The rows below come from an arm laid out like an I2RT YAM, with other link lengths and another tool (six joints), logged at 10 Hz.
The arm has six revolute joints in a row. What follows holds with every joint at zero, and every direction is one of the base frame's. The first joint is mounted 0.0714 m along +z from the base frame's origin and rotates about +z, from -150 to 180 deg. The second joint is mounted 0.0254 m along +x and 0.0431 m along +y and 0.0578 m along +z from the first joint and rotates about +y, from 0 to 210 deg. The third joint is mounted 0.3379 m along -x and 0.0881 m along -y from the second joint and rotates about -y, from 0 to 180 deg. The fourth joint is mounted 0.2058 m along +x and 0.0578 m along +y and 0.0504 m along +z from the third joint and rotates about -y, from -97 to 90 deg. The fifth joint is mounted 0.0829 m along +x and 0.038 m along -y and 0.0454 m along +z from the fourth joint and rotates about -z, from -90 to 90 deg. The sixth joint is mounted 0.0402 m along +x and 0.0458 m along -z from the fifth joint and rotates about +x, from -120 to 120 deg. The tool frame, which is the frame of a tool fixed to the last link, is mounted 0.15 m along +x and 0.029 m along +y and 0.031 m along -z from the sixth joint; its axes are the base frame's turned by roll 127.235, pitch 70.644 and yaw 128.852 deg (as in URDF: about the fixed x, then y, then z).
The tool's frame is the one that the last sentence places.
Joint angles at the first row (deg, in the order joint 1, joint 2, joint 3, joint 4, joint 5, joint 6):
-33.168, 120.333, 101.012, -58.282, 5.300, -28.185
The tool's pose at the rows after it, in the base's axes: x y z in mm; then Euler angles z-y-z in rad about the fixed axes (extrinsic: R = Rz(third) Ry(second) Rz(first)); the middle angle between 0 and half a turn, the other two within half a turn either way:
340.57, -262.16, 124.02, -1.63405, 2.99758, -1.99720
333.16, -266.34, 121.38, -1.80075, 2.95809, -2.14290
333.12, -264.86, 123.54, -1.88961, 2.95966, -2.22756
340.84, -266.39, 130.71, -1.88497, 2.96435, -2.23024
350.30, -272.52, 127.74, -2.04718, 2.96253, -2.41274
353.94, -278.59, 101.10, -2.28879, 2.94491, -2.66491
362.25, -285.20, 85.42, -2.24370, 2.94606, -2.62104
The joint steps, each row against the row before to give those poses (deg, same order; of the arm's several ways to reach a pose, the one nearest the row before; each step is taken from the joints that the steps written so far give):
-0.021, 0.109, -0.001, 0.744, 0.110, -0.982
0.065, 0.459, 0.087, -0.830, 2.098, -1.509
0.108, 0.612, 1.771, -2.077, -0.131, -0.022
0.263, 1.290, 4.350, -3.083, -0.131, 0.721
-0.109, 4.067, 7.041, -4.766, 0.022, 1.224
-0.437, 4.414, 1.593, 0.003, -0.001, 0.416
-0.043, 1.988, -0.112, 2.579, 0.176, -0.044

